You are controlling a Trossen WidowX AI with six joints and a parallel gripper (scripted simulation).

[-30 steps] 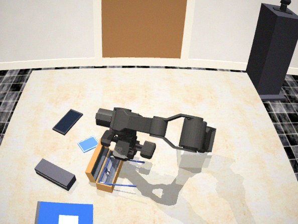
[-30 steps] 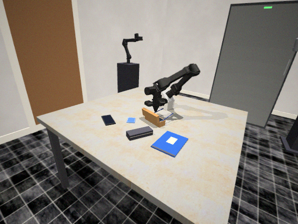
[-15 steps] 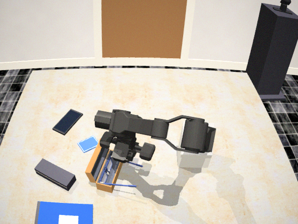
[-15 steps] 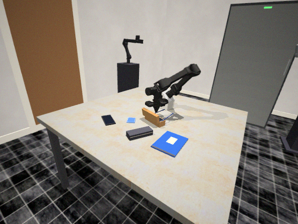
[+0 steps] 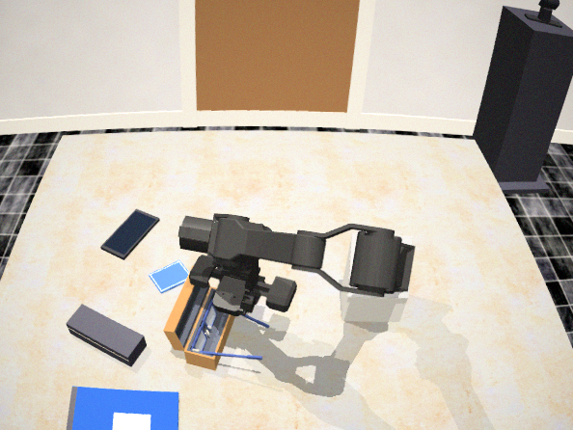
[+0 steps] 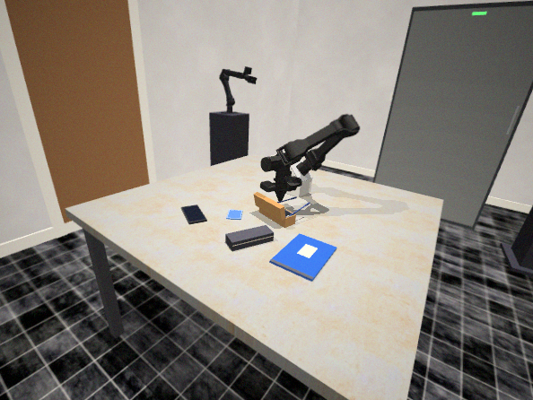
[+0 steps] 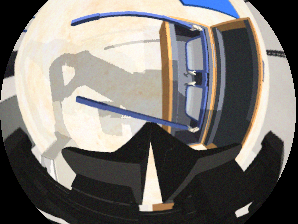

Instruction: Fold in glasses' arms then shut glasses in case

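My gripper is now 80 mm short of the orange glasses case, 40 mm above it and 10 mm to the right of it. The rest, counted from my hand: grey box (280 mm ahead, 60 mm below, 30 mm to the left); then small blue card (150 mm ahead, 140 mm to the right, 80 mm below).
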